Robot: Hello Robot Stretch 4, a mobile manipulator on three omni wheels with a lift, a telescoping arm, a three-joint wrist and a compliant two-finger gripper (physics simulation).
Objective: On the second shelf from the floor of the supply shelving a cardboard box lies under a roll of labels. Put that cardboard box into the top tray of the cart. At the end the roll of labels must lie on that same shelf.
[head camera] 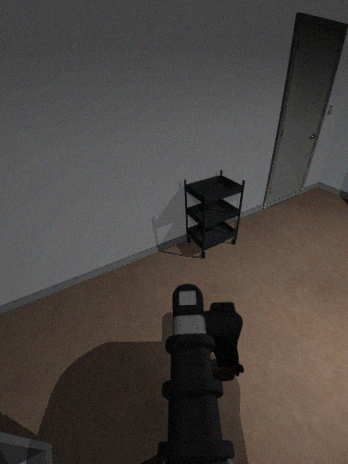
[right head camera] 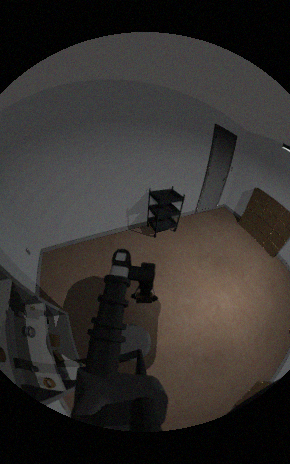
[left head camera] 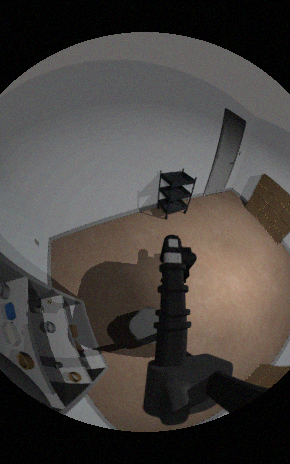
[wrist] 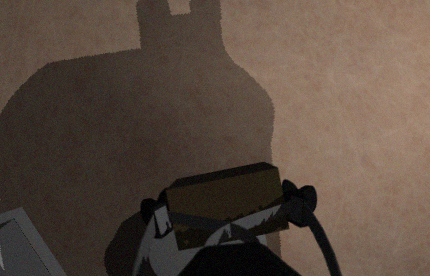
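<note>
The black three-tier cart stands by the far wall, its top tray uppermost. My gripper is shut on a brown cardboard box, with a fingertip at each end, high above the floor and well short of the cart. The supply shelving is at lower left. On one of its lower shelves lie a grey ring-shaped roll and an ochre ring; I cannot tell which is the roll of labels.
A corner of the shelving also shows in the head view and the wrist view. A closed door is right of the cart. A brown panelled block stands at the right. My shadow falls across the floor.
</note>
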